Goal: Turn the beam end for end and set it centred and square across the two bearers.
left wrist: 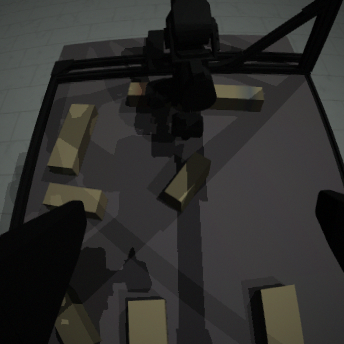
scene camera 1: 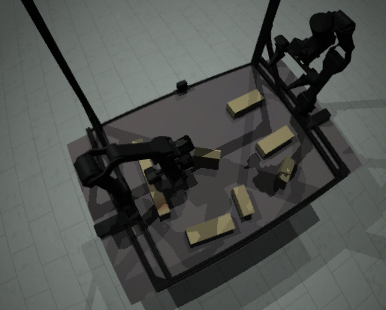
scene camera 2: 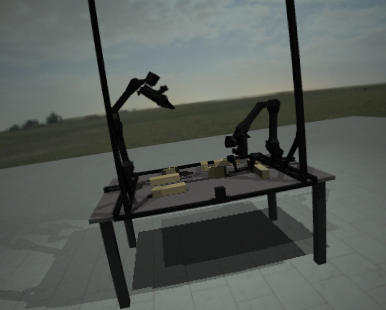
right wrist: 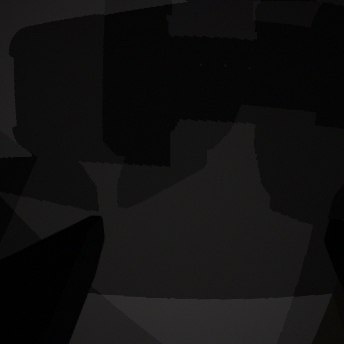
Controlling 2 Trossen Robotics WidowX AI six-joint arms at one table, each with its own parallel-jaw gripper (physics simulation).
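Places are measured from the left arm's base along level axes (x ahead, y left, z up), in centimetres.
Pixels of known places: left gripper, fingertip midpoint: (left wrist: 202, 207) (scene camera 1: 276, 78) (scene camera 2: 174, 108); right gripper, fingertip midpoint: (scene camera 2: 243, 170) (right wrist: 218, 230); left arm's base, link origin: (scene camera 1: 299, 111); right arm's base, link origin: (scene camera 1: 122, 199) (scene camera 2: 277, 163).
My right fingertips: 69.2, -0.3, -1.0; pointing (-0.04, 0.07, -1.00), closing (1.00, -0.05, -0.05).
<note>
For each thing: its top centre in the pictures, then the offset to it from my right fingertips, as dx, dy, dz.
- long tan beam, top centre: (left wrist: 195, 89) (scene camera 1: 149, 174) (scene camera 2: 257, 164) +8.0, -3.0, +3.5
- short block, top centre: (left wrist: 188, 175) (scene camera 1: 207, 152) (scene camera 2: 216, 166) -16.2, -0.1, +5.4
The long tan beam (scene camera 1: 157, 197) (left wrist: 239, 96) lies flat on the table near the right arm's base, its middle hidden under that arm. The two bearers (scene camera 1: 244, 103) (scene camera 1: 275, 141) (left wrist: 280, 317) (left wrist: 147, 321) (scene camera 2: 168, 189) (scene camera 2: 165, 179) lie side by side near the left arm. My right gripper (scene camera 1: 173, 176) (scene camera 2: 241, 164) (right wrist: 218, 230) is open and empty, low over the table between the beam and a short block (scene camera 1: 207, 157) (left wrist: 185, 184) (scene camera 2: 216, 171). The right wrist view shows only dark table. My left gripper (scene camera 2: 168, 105) (left wrist: 202, 207) is open and empty, raised high.
Other tan blocks lie about: one (scene camera 1: 210, 229) (left wrist: 72, 136) near the front rail, one (scene camera 1: 242, 201) (left wrist: 73, 199) beside it, and a small tilted one (scene camera 1: 285, 169) (left wrist: 73, 324). A black frame (scene camera 1: 253, 237) rims the table top, with tall posts (scene camera 2: 296, 92) at its corners.
</note>
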